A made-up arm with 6 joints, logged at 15 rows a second.
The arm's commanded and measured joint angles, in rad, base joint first. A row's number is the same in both.
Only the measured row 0 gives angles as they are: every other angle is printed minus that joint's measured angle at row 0.
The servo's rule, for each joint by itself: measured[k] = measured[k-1] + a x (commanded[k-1-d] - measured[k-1]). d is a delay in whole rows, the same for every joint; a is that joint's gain. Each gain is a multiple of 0.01, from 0.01 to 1. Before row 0 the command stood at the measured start. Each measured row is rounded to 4 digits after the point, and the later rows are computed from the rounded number. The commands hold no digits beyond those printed.
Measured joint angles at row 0:
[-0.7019, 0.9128, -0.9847, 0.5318, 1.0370, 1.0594]
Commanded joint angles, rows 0 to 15:
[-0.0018, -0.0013, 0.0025, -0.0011, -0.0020, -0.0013]
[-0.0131, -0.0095, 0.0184, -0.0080, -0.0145, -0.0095]
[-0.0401, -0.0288, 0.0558, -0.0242, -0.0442, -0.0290]
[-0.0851, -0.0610, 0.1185, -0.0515, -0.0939, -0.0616]
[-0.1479, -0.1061, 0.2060, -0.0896, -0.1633, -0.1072]
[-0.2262, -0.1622, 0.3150, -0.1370, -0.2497, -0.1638]
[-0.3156, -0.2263, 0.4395, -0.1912, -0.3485, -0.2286]
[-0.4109, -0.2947, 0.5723, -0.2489, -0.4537, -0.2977]
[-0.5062, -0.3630, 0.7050, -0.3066, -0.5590, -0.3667]
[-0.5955, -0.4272, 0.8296, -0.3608, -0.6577, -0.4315]
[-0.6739, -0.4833, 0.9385, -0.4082, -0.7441, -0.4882]
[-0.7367, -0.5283, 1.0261, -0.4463, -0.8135, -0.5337]
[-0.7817, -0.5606, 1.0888, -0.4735, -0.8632, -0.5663]
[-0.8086, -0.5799, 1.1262, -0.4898, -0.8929, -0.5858]
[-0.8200, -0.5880, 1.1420, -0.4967, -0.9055, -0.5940]
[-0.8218, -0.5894, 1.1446, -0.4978, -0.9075, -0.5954]
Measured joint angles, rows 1 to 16:
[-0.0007, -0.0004, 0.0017, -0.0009, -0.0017, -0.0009]
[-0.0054, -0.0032, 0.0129, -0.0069, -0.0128, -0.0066]
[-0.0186, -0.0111, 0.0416, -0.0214, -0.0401, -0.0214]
[-0.0439, -0.0266, 0.0931, -0.0467, -0.0869, -0.0479]
[-0.0834, -0.0512, 0.1687, -0.0827, -0.1534, -0.0870]
[-0.1377, -0.0856, 0.2667, -0.1283, -0.2372, -0.1377]
[-0.2053, -0.1292, 0.3825, -0.1811, -0.3340, -0.1977]
[-0.2834, -0.1805, 0.5097, -0.2381, -0.4381, -0.2637]
[-0.3681, -0.2371, 0.6406, -0.2956, -0.5433, -0.3317]
[-0.4545, -0.2960, 0.7672, -0.3504, -0.6428, -0.3976]
[-0.5379, -0.3541, 0.8820, -0.3990, -0.7309, -0.4574]
[-0.6134, -0.4081, 0.9785, -0.4387, -0.8028, -0.5078]
[-0.6774, -0.4554, 1.0524, -0.4679, -0.8553, -0.5464]
[-0.7273, -0.4940, 1.1018, -0.4863, -0.8880, -0.5724]
[-0.7625, -0.5231, 1.1287, -0.4950, -0.9032, -0.5867]
[-0.7850, -0.5437, 1.1394, -0.4974, -0.9069, -0.5924]
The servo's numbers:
d 0
a 0.38 0.31 0.67 0.84 0.87 0.66

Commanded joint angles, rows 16 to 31:
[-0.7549, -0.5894, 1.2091, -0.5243, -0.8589, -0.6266]
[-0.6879, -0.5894, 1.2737, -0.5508, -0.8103, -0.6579]
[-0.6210, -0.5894, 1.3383, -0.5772, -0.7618, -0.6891]
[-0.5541, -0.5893, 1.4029, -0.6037, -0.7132, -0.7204]
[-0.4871, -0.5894, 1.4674, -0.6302, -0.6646, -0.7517]
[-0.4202, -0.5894, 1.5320, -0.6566, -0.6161, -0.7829]
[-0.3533, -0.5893, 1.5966, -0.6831, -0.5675, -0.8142]
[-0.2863, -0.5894, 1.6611, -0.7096, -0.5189, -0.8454]
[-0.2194, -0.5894, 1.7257, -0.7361, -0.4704, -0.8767]
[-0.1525, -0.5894, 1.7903, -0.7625, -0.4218, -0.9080]
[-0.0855, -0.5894, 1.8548, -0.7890, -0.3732, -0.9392]
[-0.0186, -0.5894, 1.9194, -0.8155, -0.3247, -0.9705]
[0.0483, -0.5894, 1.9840, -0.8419, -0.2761, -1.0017]
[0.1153, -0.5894, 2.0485, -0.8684, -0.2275, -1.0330]
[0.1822, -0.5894, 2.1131, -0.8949, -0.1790, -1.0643]
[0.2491, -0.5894, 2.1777, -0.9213, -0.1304, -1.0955]
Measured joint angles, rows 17 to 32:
[-0.7736, -0.5579, 1.1861, -0.5200, -0.8651, -0.6150]
[-0.7410, -0.5677, 1.2448, -0.5459, -0.8174, -0.6433]
[-0.6954, -0.5744, 1.3074, -0.5722, -0.7690, -0.6735]
[-0.6417, -0.5790, 1.3714, -0.5987, -0.7205, -0.7045]
[-0.5830, -0.5822, 1.4357, -0.6252, -0.6719, -0.7357]
[-0.5211, -0.5844, 1.5002, -0.6516, -0.6234, -0.7669]
[-0.4573, -0.5859, 1.5648, -0.6781, -0.5748, -0.7981]
[-0.3923, -0.5870, 1.6293, -0.7046, -0.5262, -0.8293]
[-0.3266, -0.5877, 1.6939, -0.7311, -0.4777, -0.8606]
[-0.2604, -0.5882, 1.7585, -0.7575, -0.4291, -0.8919]
[-0.1939, -0.5886, 1.8230, -0.7840, -0.3805, -0.9231]
[-0.1273, -0.5888, 1.8876, -0.8105, -0.3320, -0.9544]
[-0.0606, -0.5890, 1.9522, -0.8369, -0.2834, -0.9856]
[0.0062, -0.5891, 2.0167, -0.8634, -0.2348, -1.0169]
[0.0731, -0.5892, 2.0813, -0.8899, -0.1863, -1.0482]
[0.1400, -0.5893, 2.1459, -0.9163, -0.1377, -1.0794]

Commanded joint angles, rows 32 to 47:
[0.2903, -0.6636, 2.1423, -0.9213, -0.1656, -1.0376]
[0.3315, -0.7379, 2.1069, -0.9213, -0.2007, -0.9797]
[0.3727, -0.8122, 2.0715, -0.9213, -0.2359, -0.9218]
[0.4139, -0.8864, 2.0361, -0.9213, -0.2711, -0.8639]
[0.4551, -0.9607, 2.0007, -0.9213, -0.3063, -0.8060]
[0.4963, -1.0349, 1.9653, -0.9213, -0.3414, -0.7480]
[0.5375, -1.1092, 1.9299, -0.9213, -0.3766, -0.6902]
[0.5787, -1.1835, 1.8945, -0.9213, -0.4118, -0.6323]
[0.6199, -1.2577, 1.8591, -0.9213, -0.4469, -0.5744]
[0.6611, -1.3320, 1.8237, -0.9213, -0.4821, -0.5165]
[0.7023, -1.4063, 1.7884, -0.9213, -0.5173, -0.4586]
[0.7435, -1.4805, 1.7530, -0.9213, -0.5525, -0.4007]
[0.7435, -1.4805, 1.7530, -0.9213, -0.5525, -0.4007]
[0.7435, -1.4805, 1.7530, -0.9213, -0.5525, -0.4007]
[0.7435, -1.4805, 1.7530, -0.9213, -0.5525, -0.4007]
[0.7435, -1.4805, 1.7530, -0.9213, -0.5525, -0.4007]
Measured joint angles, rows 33 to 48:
[0.1971, -0.6123, 2.1435, -0.9205, -0.1620, -1.0518]
[0.2482, -0.6512, 2.1190, -0.9212, -0.1957, -1.0042]
[0.2955, -0.7011, 2.0872, -0.9213, -0.2307, -0.9498]
[0.3405, -0.7585, 2.0530, -0.9213, -0.2658, -0.8931]
[0.3840, -0.8212, 2.0180, -0.9213, -0.3010, -0.8356]
[0.4267, -0.8874, 1.9827, -0.9213, -0.3361, -0.7778]
[0.4688, -0.9562, 1.9473, -0.9213, -0.3713, -0.7200]
[0.5106, -1.0267, 1.9119, -0.9213, -0.4065, -0.6621]
[0.5521, -1.0983, 1.8765, -0.9213, -0.4416, -0.6042]
[0.5935, -1.1707, 1.8411, -0.9213, -0.4768, -0.5463]
[0.6348, -1.2437, 1.8058, -0.9213, -0.5120, -0.4884]
[0.6761, -1.3171, 1.7704, -0.9213, -0.5472, -0.4305]
[0.7017, -1.3678, 1.7587, -0.9213, -0.5518, -0.4108]
[0.7176, -1.4027, 1.7549, -0.9213, -0.5524, -0.4041]
[0.7274, -1.4268, 1.7536, -0.9213, -0.5525, -0.4019]
[0.7335, -1.4434, 1.7532, -0.9213, -0.5525, -0.4011]

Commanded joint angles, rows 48 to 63:
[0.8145, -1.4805, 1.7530, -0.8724, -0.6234, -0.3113]
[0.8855, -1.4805, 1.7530, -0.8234, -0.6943, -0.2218]
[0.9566, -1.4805, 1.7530, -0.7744, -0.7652, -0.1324]
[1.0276, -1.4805, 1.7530, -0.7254, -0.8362, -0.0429]
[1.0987, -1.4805, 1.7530, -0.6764, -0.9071, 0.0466]
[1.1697, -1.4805, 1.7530, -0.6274, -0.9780, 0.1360]
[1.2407, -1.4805, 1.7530, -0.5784, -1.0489, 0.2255]
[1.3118, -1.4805, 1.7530, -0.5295, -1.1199, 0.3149]
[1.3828, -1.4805, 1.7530, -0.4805, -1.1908, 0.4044]
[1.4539, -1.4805, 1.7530, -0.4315, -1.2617, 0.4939]
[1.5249, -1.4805, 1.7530, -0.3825, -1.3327, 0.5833]
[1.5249, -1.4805, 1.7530, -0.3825, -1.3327, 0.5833]
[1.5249, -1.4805, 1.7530, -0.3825, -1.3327, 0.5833]
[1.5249, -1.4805, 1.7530, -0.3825, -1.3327, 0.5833]
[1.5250, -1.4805, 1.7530, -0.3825, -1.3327, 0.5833]
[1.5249, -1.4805, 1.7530, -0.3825, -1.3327, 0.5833]
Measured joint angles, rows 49 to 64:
[0.7643, -1.4549, 1.7531, -0.8802, -0.6142, -0.3418]
[0.8104, -1.4628, 1.7530, -0.8325, -0.6839, -0.2626]
[0.8660, -1.4683, 1.7530, -0.7837, -0.7546, -0.1767]
[0.9274, -1.4721, 1.7530, -0.7347, -0.8256, -0.0884]
[0.9925, -1.4747, 1.7530, -0.6857, -0.8965, 0.0007]
[1.0598, -1.4765, 1.7530, -0.6367, -0.9674, 0.0900]
[1.1285, -1.4777, 1.7530, -0.5877, -1.0383, 0.1794]
[1.1982, -1.4786, 1.7530, -0.5388, -1.1093, 0.2688]
[1.2683, -1.4792, 1.7530, -0.4898, -1.1802, 0.3583]
[1.3388, -1.4796, 1.7530, -0.4408, -1.2511, 0.4478]
[1.4095, -1.4799, 1.7530, -0.3918, -1.3221, 0.5372]
[1.4534, -1.4801, 1.7530, -0.3840, -1.3313, 0.5676]
[1.4806, -1.4802, 1.7530, -0.3827, -1.3325, 0.5780]
[1.4974, -1.4803, 1.7530, -0.3825, -1.3327, 0.5815]
[1.5079, -1.4804, 1.7530, -0.3825, -1.3327, 0.5827]
[1.5144, -1.4804, 1.7530, -0.3825, -1.3327, 0.5831]

